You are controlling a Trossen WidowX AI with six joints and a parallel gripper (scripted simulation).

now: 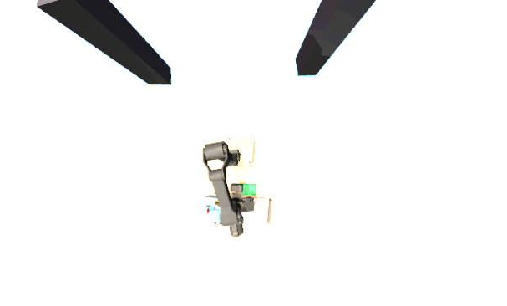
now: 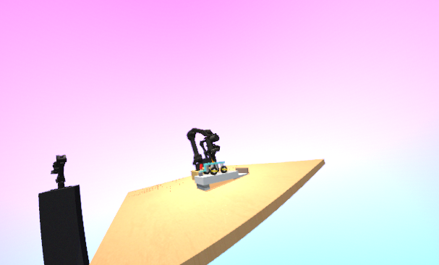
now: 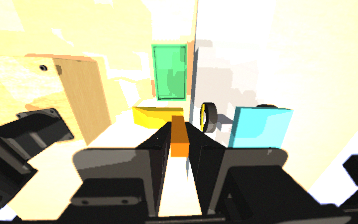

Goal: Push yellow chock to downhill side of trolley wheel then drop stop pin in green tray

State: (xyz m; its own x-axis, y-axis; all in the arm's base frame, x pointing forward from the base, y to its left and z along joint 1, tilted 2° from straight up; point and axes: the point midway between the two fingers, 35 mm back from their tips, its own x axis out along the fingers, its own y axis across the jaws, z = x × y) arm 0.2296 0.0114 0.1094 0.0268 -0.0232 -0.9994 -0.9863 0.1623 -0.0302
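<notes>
Now: gripper tip 180 mm to the left of the red-headed stop pin, 60 mm short of it and 30 mm above it. The rest, counted from my gripper tip: green tray: 170 mm below, 50 mm to the left, 10 mm behind; yellow chock: 20 mm behind, 10 mm below; cyan trolley: 100 mm ahead, 80 mm to the right, 50 mm below.
</notes>
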